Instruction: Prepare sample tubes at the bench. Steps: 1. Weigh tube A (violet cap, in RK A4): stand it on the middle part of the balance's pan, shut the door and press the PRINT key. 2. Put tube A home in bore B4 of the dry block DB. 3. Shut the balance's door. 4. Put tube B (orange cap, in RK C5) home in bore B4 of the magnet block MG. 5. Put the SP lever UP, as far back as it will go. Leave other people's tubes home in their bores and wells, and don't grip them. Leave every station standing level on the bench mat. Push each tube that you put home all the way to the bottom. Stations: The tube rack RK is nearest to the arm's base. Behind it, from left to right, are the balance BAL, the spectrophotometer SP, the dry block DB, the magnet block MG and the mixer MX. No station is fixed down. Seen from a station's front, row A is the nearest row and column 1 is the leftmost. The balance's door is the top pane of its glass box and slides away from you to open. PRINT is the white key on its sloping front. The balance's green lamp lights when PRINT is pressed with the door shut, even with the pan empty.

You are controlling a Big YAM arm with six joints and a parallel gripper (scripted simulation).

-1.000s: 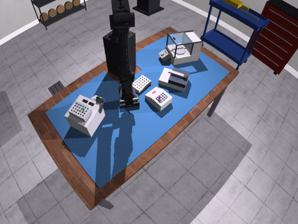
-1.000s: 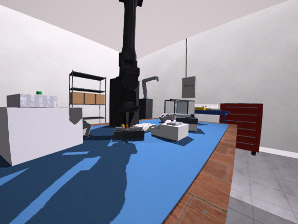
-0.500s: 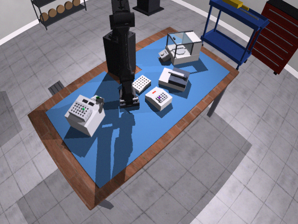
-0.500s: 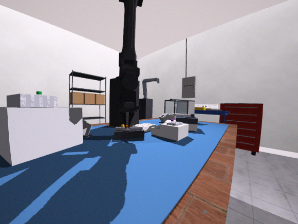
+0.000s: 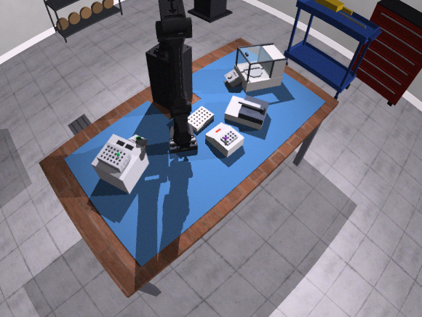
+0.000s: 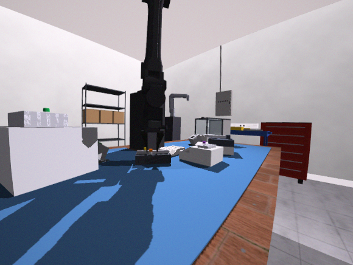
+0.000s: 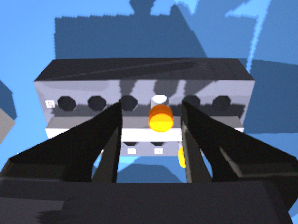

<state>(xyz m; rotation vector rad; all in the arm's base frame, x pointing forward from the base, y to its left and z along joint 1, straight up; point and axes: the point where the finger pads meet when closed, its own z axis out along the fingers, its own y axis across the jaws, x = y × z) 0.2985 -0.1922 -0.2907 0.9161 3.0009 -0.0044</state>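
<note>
Now: hand 30 mm above the magnet block MG, 10 mm to the right of it and 10 mm past it. From my hand the other things lie so: tube rack RK: 180 mm to the left, 70 mm behind, 40 mm below; then violet-capped tube: 150 mm to the left, 130 mm ahead, 10 mm above; then yellow-capped tube: 40 mm behind, 20 mm below.
</note>
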